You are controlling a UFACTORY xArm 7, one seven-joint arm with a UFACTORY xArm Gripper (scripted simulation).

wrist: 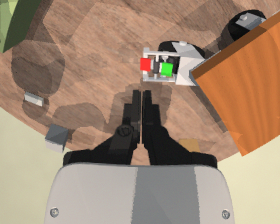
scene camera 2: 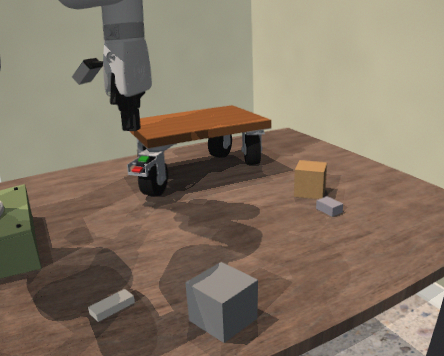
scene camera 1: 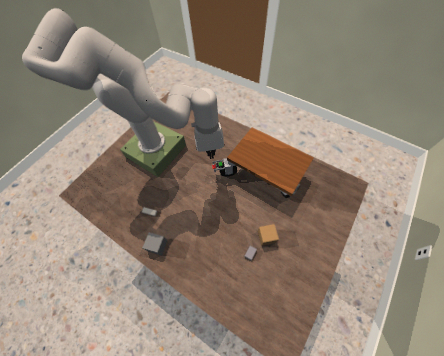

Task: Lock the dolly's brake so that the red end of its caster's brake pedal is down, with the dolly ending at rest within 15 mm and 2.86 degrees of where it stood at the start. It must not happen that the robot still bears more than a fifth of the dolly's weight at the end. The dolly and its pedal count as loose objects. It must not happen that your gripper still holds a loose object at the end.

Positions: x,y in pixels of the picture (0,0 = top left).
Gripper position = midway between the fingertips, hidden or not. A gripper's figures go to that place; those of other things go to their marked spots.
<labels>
The gripper [scene camera 2: 131,130]: 0.81 m from the lens. A grey cube [scene camera 2: 222,300] is 0.48 m from the lens. A tan cube [scene camera 2: 308,183]: 0.87 m from the lens. A cream flat block [scene camera 2: 122,299] is 0.58 m from the lens. The marked spots on the cream flat block and the tan cube are 0.46 m apart.
</labels>
